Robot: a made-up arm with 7 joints.
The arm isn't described. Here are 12 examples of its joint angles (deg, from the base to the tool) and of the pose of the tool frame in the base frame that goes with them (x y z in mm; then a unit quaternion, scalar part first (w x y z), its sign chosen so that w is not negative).
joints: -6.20 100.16 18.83 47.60 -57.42 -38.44 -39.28
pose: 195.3 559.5 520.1 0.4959 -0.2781 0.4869 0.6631
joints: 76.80 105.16 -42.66 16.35 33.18 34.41 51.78
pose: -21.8 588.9 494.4 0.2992 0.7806 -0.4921 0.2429
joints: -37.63 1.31 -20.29 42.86 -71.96 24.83 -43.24
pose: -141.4 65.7 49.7 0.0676 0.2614 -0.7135 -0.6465
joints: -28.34 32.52 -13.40 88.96 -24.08 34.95 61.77
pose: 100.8 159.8 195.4 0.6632 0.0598 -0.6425 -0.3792
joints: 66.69 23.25 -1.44 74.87 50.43 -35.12 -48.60
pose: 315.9 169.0 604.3 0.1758 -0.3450 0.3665 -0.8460
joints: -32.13 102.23 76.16 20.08 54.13 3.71 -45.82
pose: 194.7 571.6 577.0 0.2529 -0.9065 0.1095 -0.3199
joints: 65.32 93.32 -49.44 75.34 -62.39 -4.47 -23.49
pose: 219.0 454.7 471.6 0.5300 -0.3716 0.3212 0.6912
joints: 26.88 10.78 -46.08 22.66 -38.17 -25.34 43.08
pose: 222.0 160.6 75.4 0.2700 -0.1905 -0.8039 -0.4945
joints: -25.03 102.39 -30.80 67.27 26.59 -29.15 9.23
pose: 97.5 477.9 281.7 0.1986 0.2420 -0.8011 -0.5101
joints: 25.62 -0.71 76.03 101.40 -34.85 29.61 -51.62
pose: 170.1 382.0 373.9 0.0548 -0.9815 -0.1327 -0.1270
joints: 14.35 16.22 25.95 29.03 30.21 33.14 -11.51
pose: 250.7 272.1 127.0 0.6263 0.6853 -0.3065 0.2103
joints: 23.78 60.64 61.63 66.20 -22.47 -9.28 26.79
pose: 125.6 493.6 503.2 0.2593 -0.7616 0.5873 0.0884
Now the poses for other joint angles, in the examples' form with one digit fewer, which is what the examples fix.
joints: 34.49 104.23 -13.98 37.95 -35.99 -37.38 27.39
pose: 70 579 551 0.031 0.443 -0.506 -0.739
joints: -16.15 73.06 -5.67 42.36 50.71 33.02 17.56
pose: 135 468 253 0.538 0.703 -0.452 -0.114
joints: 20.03 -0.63 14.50 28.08 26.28 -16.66 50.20
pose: 244 124 107 0.387 0.223 -0.789 0.422
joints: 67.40 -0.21 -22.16 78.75 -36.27 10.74 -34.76
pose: 304 -5 534 0.485 -0.522 0.657 -0.247
